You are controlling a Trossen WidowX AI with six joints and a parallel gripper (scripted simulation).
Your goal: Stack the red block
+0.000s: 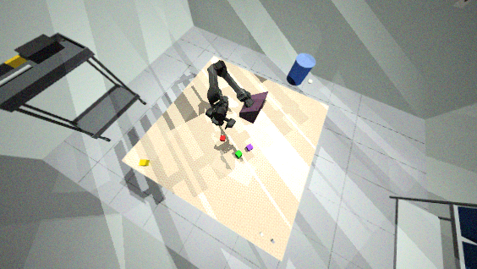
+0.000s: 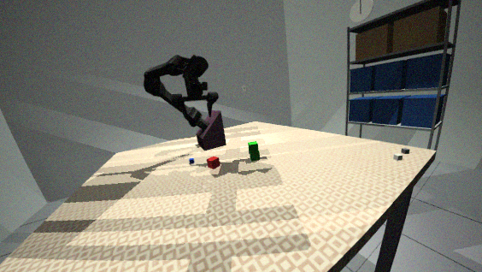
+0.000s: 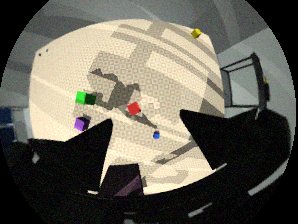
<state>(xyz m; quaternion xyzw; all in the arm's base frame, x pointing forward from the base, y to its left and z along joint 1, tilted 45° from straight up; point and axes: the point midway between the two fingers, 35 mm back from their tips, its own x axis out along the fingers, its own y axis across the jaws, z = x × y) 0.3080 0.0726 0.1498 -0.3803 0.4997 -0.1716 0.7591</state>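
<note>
The red block is 20 cm below my gripper tip, 2 cm to the left of it and 1 cm ahead of it. From my gripper tip the other things lie so: yellow block: 49 cm ahead, 34 cm to the right, 20 cm below; purple block: 24 cm to the left, 20 cm below, 5 cm behind; small blue ball: 21 cm below, 10 cm behind, 7 cm to the right.
</note>
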